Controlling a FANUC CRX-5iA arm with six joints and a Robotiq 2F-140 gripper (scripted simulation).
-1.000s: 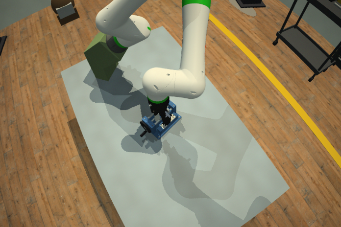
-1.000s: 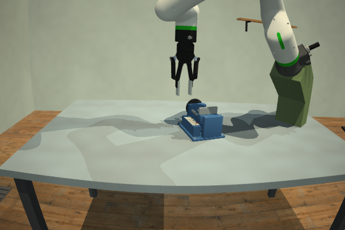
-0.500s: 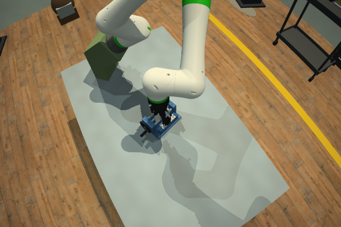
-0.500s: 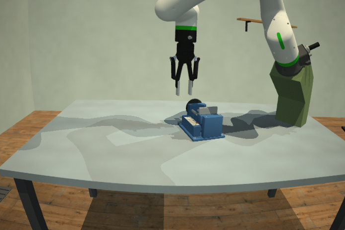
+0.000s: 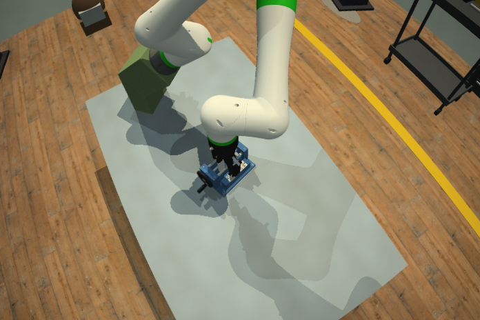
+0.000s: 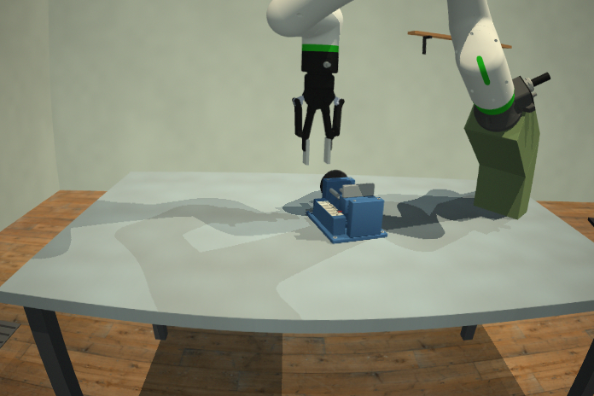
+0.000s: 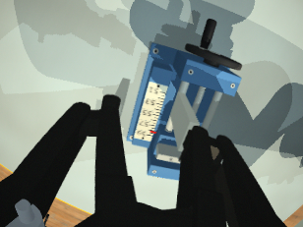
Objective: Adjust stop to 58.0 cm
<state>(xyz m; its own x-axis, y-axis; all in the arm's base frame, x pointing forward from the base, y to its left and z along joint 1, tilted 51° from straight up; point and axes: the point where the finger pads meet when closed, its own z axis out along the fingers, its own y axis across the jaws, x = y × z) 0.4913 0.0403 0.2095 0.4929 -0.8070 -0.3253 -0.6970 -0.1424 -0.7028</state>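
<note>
Now: hand 2 cm past the black handwheel, 10 cm to the left of it and 13 cm above it. Round my hand: stop block: 11 cm behind, 4 cm to the left, 10 cm below.
</note>
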